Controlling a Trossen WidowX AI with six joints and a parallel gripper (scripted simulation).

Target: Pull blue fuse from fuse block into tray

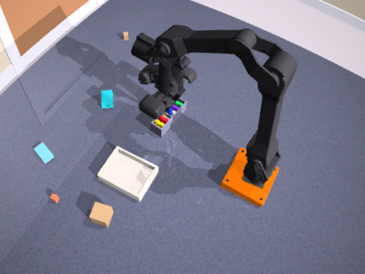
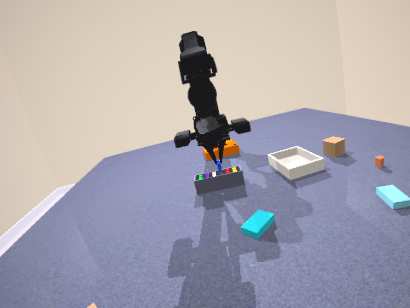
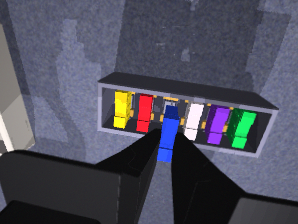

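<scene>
My gripper tip is 20 mm short of the white tray, 210 mm to the right of it and 60 mm above it. From my gripper tip the other things lie so: small orange cube: 170 mm ahead, 360 mm to the left, 50 mm below; then small tan cube: 300 mm ahead, 280 mm to the right, 50 mm below; then blue fuse: 10 mm below.
</scene>
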